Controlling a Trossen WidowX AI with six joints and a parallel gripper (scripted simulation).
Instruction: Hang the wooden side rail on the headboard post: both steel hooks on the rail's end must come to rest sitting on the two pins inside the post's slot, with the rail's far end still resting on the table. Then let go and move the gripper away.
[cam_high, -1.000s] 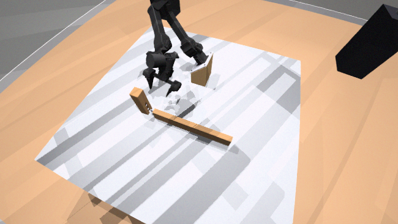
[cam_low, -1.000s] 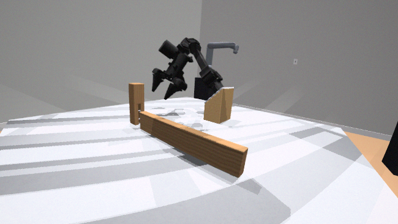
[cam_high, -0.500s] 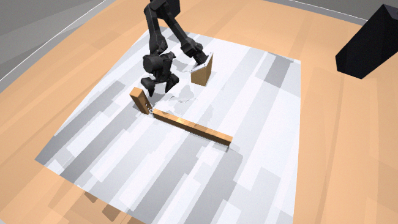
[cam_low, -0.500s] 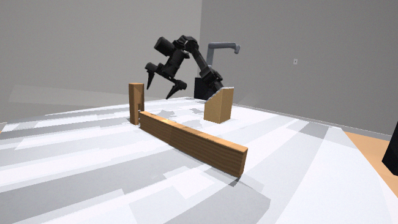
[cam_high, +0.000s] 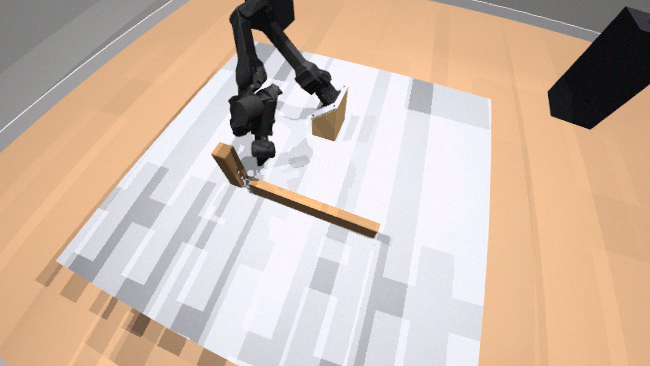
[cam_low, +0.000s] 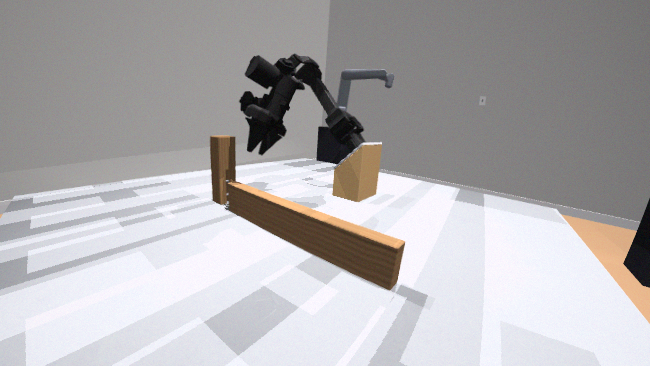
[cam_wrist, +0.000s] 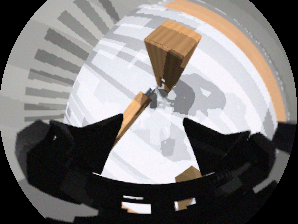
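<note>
Right now the upright headboard post is 90 mm to the right of my gripper tip, 60 mm below it and 40 mm ahead of it.
</note>
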